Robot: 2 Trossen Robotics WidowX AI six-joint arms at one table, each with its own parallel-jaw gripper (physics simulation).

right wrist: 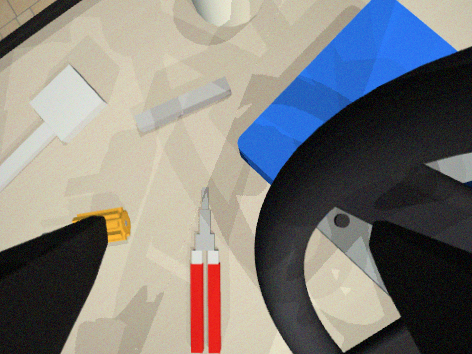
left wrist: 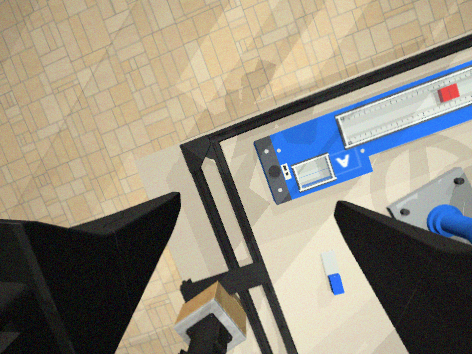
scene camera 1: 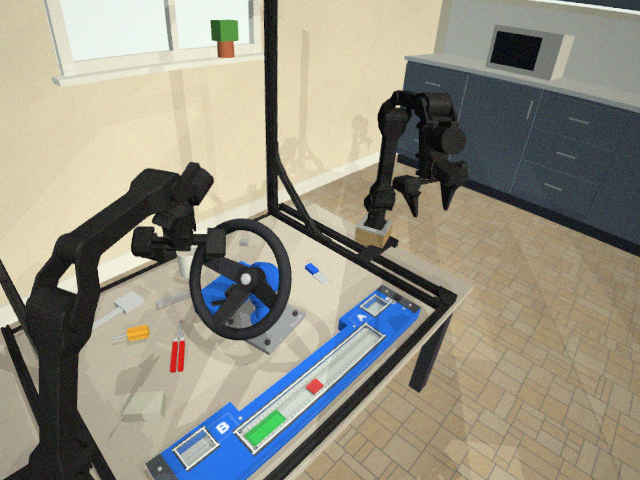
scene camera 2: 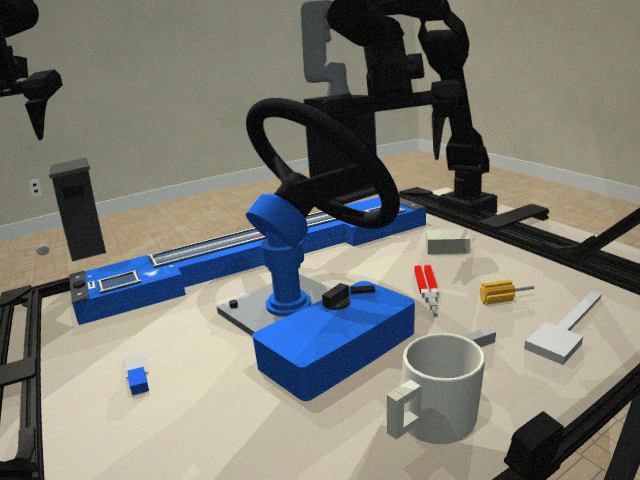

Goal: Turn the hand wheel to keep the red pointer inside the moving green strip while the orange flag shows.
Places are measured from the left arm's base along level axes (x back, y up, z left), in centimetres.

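Where they show: left gripper, fingertip midpoint: (left wrist: 257, 203) (scene camera 1: 430, 213) (scene camera 2: 15, 142); right gripper, fingertip midpoint: (right wrist: 241, 231) (scene camera 1: 183, 261) (scene camera 2: 402, 163); left arm's base, link origin: (left wrist: 209, 334) (scene camera 1: 375, 223); right arm's base, link origin: (scene camera 2: 468, 195).
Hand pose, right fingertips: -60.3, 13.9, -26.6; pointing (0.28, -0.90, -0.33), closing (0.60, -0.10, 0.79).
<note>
Things, the pixels of their top centre, and the offset from my right fingertips, as dx, dy, dz. "*": a spot on its surface instead.
- red pointer, surface spot: (scene camera 1: 314, 385) * -3.1, -18.0, +35.3
- green strip, surface spot: (scene camera 1: 264, 426) * -16.2, -18.0, +30.9
- Windows A, surface spot: (scene camera 1: 374, 305) * +26.5, -18.0, +38.5
- B, surface spot: (scene camera 1: 195, 448) * -26.2, -17.9, +22.1
- mug, surface spot: (scene camera 2: 447, 397) * +20.8, -15.4, -19.0
- Red pliers, top centre: (right wrist: 204, 269) (scene camera 2: 428, 286) (scene camera 1: 178, 342) -6.7, -20.9, -0.2
- yellow screwdriver, top centre: (scene camera 2: 509, 281) (scene camera 1: 128, 330) -11.3, -18.8, -12.0
The black hand wheel (scene camera 1: 284, 268) (scene camera 2: 390, 191) (right wrist: 285, 210) stands tilted on its blue post. In scene camera 1 the red pointer (scene camera 1: 314, 385) is outside the green strip (scene camera 1: 264, 426), apart from it toward the A end; the pointer also shows in the left wrist view (left wrist: 449, 93). Windows A (scene camera 1: 374, 305) and B (scene camera 1: 195, 448) show no orange flag. My right gripper (scene camera 1: 180, 245) (right wrist: 241, 231) is open at the wheel's upper left; in the right wrist view the rim lies between its fingertips; contact is unclear. My left gripper (scene camera 1: 430, 210) (left wrist: 257, 203) is open and empty, far from the wheel.
The blue gauge housing (scene camera 1: 398, 310) (scene camera 2: 227, 266) runs along the table edge. A blue box (scene camera 2: 336, 346) and a mug (scene camera 2: 447, 397) stand behind the wheel. Red pliers (scene camera 1: 177, 355) (right wrist: 214, 305) and a yellow screwdriver (scene camera 1: 138, 333) (scene camera 2: 497, 291) lie beside it. A black frame (left wrist: 320, 102) borders the table.
</note>
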